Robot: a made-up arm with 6 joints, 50 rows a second.
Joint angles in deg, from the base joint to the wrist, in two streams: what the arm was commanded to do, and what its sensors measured. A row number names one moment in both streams.
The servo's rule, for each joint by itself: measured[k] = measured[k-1] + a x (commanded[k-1-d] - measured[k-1]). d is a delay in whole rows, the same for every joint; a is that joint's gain. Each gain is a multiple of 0.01, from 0.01 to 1. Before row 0 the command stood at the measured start. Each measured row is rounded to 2 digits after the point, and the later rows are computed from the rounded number. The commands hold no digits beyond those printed.
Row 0, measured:
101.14, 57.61, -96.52, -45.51, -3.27, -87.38
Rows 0 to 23, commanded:
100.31, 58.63, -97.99, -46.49, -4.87, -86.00
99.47, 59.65, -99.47, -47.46, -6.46, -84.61
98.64, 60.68, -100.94, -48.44, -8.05, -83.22
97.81, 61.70, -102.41, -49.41, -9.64, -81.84
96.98, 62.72, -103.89, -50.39, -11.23, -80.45
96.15, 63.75, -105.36, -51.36, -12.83, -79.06
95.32, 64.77, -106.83, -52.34, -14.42, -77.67
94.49, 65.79, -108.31, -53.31, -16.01, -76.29
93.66, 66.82, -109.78, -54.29, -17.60, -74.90
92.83, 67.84, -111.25, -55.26, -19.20, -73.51
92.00, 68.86, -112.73, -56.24, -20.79, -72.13
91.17, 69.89, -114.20, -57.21, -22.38, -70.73
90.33, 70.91, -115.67, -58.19, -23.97, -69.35
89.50, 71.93, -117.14, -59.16, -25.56, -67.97
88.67, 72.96, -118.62, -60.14, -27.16, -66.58
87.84, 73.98, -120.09, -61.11, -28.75, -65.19
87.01, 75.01, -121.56, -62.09, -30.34, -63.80
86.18, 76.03, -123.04, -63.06, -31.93, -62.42
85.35, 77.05, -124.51, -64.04, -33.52, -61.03
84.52, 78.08, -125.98, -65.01, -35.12, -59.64
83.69, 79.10, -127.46, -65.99, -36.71, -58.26
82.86, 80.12, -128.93, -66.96, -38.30, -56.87
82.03, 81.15, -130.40, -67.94, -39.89, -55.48
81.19, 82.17, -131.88, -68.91, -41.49, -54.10
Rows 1 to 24, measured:
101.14, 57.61, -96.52, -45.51, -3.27, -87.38
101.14, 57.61, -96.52, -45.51, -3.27, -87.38
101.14, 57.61, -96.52, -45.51, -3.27, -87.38
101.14, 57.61, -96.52, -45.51, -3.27, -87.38
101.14, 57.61, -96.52, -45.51, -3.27, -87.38
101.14, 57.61, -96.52, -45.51, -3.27, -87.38
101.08, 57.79, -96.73, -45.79, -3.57, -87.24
100.97, 58.12, -97.11, -46.27, -4.12, -86.98
100.81, 58.58, -97.65, -46.90, -4.87, -86.60
100.60, 59.14, -98.32, -47.63, -5.78, -86.12
100.35, 59.78, -99.10, -48.43, -6.82, -85.55
100.06, 60.49, -99.98, -49.28, -7.96, -84.90
99.73, 61.26, -100.94, -50.17, -9.19, -84.18
99.36, 62.08, -101.97, -51.08, -10.49, -83.39
98.96, 62.93, -103.06, -52.01, -11.84, -82.54
98.53, 63.81, -104.21, -52.95, -13.24, -81.64
98.07, 64.72, -105.40, -53.90, -14.67, -80.69
97.59, 65.65, -106.63, -54.86, -16.13, -79.69
97.08, 66.60, -107.90, -55.83, -17.62, -78.66
96.55, 67.56, -109.19, -56.80, -19.13, -77.59
96.00, 68.53, -110.51, -57.77, -20.66, -76.49
95.43, 69.51, -111.85, -58.74, -22.20, -75.36
94.84, 70.50, -113.21, -59.71, -23.75, -74.20
94.23, 71.50, -114.59, -60.68, -25.30, -73.02
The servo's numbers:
d 6
a 0.07 0.18 0.14 0.29 0.19 0.10

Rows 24 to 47, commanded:
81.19, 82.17, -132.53, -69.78, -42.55, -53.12
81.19, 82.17, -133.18, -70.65, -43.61, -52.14
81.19, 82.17, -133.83, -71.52, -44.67, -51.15
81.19, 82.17, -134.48, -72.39, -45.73, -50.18
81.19, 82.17, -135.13, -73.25, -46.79, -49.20
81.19, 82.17, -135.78, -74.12, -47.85, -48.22
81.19, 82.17, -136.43, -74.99, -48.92, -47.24
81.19, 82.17, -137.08, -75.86, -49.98, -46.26
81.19, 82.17, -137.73, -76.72, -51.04, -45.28
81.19, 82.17, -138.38, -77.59, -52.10, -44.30
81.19, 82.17, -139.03, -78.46, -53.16, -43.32
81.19, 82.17, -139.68, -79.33, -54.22, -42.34
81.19, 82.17, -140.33, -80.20, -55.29, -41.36
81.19, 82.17, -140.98, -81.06, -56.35, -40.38
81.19, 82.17, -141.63, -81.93, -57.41, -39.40
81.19, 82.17, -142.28, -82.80, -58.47, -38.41
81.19, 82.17, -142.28, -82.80, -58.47, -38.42
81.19, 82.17, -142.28, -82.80, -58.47, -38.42
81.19, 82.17, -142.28, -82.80, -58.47, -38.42
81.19, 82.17, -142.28, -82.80, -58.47, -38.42
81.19, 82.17, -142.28, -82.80, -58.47, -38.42
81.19, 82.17, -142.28, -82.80, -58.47, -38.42
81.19, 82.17, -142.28, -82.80, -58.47, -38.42
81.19, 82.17, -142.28, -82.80, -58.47, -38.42
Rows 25 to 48, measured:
93.61, 72.50, -115.98, -61.65, -26.86, -71.82
92.97, 73.50, -117.38, -62.62, -28.43, -70.60
92.32, 74.51, -118.79, -63.60, -30.00, -69.37
91.66, 75.52, -120.21, -64.57, -31.58, -68.12
90.99, 76.53, -121.64, -65.55, -33.16, -66.86
90.30, 77.55, -123.07, -66.52, -34.74, -65.58
89.66, 78.38, -124.39, -67.47, -36.22, -64.33
89.07, 79.06, -125.62, -68.39, -37.62, -63.11
88.52, 79.62, -126.77, -69.30, -38.96, -61.91
88.01, 80.08, -127.85, -70.20, -40.25, -60.74
87.53, 80.46, -128.87, -71.08, -41.49, -59.59
87.09, 80.77, -129.84, -71.96, -42.70, -58.45
86.68, 81.02, -130.76, -72.84, -43.88, -57.33
86.30, 81.23, -131.64, -73.72, -45.04, -56.22
85.94, 81.40, -132.49, -74.59, -46.18, -55.13
85.61, 81.54, -133.31, -75.46, -47.30, -54.05
85.30, 81.65, -134.11, -76.33, -48.41, -52.98
85.01, 81.74, -134.89, -77.20, -49.51, -51.92
84.74, 81.82, -135.65, -78.07, -50.61, -50.86
84.49, 81.88, -136.40, -78.94, -51.70, -49.81
84.26, 81.93, -137.13, -79.81, -52.78, -48.77
84.05, 81.97, -137.85, -80.68, -53.86, -47.73
83.85, 82.01, -138.47, -81.29, -54.74, -46.80
83.66, 82.04, -139.00, -81.73, -55.45, -45.96

